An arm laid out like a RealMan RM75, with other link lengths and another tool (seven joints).
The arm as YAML. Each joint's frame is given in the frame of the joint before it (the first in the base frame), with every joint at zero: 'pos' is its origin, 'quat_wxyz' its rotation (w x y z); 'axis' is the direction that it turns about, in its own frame. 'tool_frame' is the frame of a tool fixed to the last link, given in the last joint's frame.
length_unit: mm
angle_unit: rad
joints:
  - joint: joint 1
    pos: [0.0, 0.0, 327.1]
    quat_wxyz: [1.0, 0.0, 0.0, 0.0]
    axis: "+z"
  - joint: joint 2
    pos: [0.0, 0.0, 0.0]
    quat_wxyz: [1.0, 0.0, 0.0, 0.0]
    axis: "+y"
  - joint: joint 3
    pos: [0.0, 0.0, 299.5]
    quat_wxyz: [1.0, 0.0, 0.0, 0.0]
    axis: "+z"
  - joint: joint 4
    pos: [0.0, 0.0, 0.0]
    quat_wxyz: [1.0, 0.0, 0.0, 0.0]
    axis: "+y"
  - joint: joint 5
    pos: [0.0, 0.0, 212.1]
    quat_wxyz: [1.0, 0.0, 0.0, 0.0]
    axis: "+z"
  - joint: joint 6
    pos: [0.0, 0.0, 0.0]
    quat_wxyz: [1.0, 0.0, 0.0, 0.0]
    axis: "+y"
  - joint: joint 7
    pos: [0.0, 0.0, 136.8]
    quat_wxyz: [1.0, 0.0, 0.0, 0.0]
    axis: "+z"
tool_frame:
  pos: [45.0, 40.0, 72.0]
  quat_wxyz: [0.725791, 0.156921, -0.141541, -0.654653]
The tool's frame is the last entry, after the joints.
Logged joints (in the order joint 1, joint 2, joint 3, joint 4, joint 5, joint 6, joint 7), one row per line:
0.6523, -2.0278, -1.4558, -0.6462, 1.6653, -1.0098, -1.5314
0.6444, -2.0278, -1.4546, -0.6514, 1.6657, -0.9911, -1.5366
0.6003, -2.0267, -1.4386, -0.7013, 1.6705, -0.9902, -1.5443
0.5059, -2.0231, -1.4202, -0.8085, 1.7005, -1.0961, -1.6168
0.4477, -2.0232, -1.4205, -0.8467, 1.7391, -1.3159, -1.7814
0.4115, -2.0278, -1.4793, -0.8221, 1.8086, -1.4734, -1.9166
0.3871, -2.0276, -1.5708, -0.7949, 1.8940, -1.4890, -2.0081
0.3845, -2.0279, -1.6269, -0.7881, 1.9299, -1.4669, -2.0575
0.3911, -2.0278, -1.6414, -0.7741, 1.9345, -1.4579, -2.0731
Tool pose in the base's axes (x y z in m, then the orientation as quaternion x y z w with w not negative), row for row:
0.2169, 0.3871, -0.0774, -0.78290, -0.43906, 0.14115, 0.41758
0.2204, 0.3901, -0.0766, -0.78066, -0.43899, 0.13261, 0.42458
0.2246, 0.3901, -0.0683, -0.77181, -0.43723, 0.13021, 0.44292
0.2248, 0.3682, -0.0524, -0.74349, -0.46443, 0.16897, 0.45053
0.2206, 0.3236, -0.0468, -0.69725, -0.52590, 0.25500, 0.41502
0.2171, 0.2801, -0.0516, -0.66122, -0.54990, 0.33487, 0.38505
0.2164, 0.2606, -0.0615, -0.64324, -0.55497, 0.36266, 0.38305
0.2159, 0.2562, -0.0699, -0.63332, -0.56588, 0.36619, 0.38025
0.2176, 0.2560, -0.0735, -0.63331, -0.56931, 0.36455, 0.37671
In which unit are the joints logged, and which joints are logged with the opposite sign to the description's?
The joints are logged in radians. Opposite sign: joint 2, joint 6.
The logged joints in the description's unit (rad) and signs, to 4 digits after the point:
0.6523, 2.0278, -1.4558, -0.6462, 1.6653, 1.0098, -1.5314
0.6444, 2.0278, -1.4546, -0.6514, 1.6657, 0.9911, -1.5366
0.6003, 2.0267, -1.4386, -0.7013, 1.6705, 0.9902, -1.5443
0.5059, 2.0231, -1.4202, -0.8085, 1.7005, 1.0961, -1.6168
0.4477, 2.0232, -1.4205, -0.8467, 1.7391, 1.3159, -1.7814
0.4115, 2.0278, -1.4793, -0.8221, 1.8086, 1.4734, -1.9166
0.3871, 2.0276, -1.5708, -0.7949, 1.8940, 1.4890, -2.0081
0.3845, 2.0279, -1.6269, -0.7881, 1.9299, 1.4669, -2.0575
0.3911, 2.0278, -1.6414, -0.7741, 1.9345, 1.4579, -2.0731

